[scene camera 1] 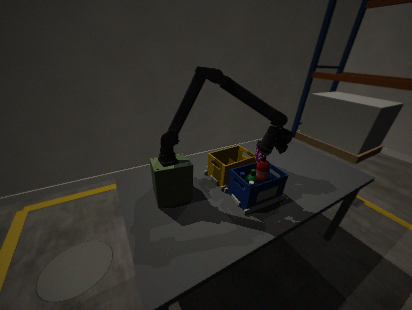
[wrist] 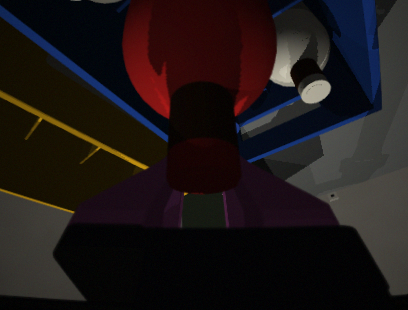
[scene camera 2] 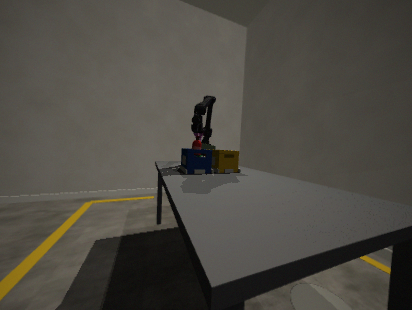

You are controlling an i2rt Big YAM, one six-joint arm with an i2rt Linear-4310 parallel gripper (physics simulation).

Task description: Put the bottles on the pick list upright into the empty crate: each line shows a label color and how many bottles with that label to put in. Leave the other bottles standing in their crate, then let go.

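Places are measured from the arm's base along level axes (x left, y back, z up), in millimetres.
Where they show: gripper, between the fingertips: (scene camera 1: pixel 256 160); arm's base, origin of its link: (scene camera 1: pixel 168 161) (scene camera 2: pixel 204 144).
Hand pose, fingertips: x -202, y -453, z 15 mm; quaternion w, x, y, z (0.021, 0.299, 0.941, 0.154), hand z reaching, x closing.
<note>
Things, the pixels of their top centre, and the offset from my fingertips. Level surfaces: height alone.
- red bottle, centre of its top: (wrist: pixel 210 169) (scene camera 1: pixel 265 155) (scene camera 2: pixel 197 135) dx -27, dy -38, dz +40 mm
- blue crate, centre of its top: (wrist: pixel 221 47) (scene camera 1: pixel 259 172) (scene camera 2: pixel 195 149) dx -28, dy -14, dz -67 mm
- green bottle, centre of its top: (scene camera 1: pixel 253 170) dx +16, dy -12, dz -79 mm
- white bottle, centre of its top: (wrist: pixel 316 92) dx -73, dy +77, dz -79 mm
- yellow crate, centre of its top: (wrist: pixel 60 177) (scene camera 1: pixel 232 154) (scene camera 2: pixel 221 150) dx +208, dy +7, dz -67 mm
- grey table, height of its surface: dz -242 mm
My gripper (scene camera 1: pixel 261 156) (scene camera 2: pixel 199 136) (wrist: pixel 203 154) is shut on the neck of a red bottle (scene camera 1: pixel 262 170) (scene camera 2: pixel 197 144) (wrist: pixel 200 50) with a pale label band. The bottle hangs upright, raised at the blue crate (scene camera 1: pixel 243 193) (scene camera 2: pixel 196 162) (wrist: pixel 374 75); I cannot tell if its base is above the rim. A green bottle (scene camera 1: pixel 250 178) and small blue and white tops show in that crate. A white bottle (wrist: pixel 297 45) with a white cap stands there too. The yellow crate (scene camera 1: pixel 217 170) (scene camera 2: pixel 226 162) (wrist: pixel 70 132) has dividers and no bottle visible. The pick list does not show.
The yellow crate stands close beside the blue one, nearer the back wall. The arm's green base box (scene camera 1: pixel 172 182) stands left of both crates on the grey table (scene camera 1: pixel 200 255) (scene camera 2: pixel 300 220). A rack with orange beams (scene camera 1: pixel 360 80) and a large pale box (scene camera 1: pixel 345 120) stand beyond the table.
</note>
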